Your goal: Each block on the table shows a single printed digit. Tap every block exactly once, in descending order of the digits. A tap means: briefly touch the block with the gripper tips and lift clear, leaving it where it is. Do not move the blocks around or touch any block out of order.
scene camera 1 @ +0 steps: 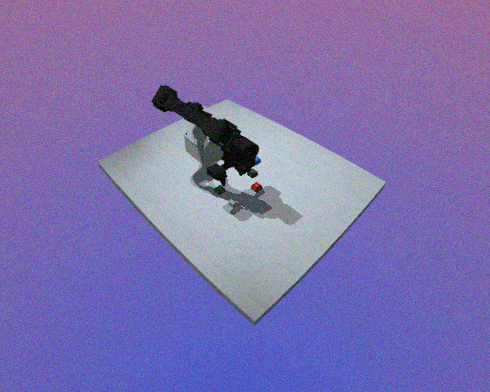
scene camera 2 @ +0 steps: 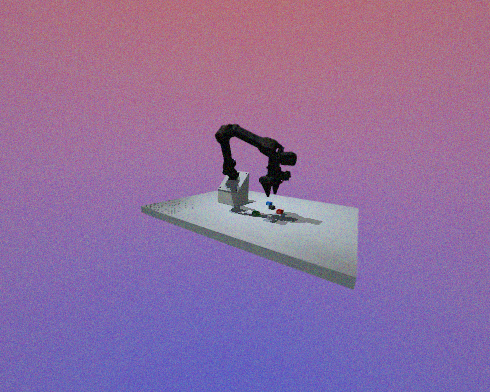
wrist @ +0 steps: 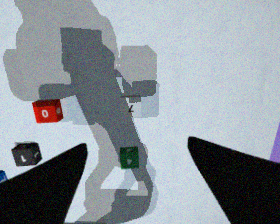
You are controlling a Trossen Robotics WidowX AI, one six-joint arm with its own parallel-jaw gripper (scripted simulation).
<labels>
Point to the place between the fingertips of my gripper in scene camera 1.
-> At 232,180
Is my gripper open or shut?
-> Open.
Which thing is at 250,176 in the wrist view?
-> My gripper.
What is my gripper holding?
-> Nothing.
</labels>
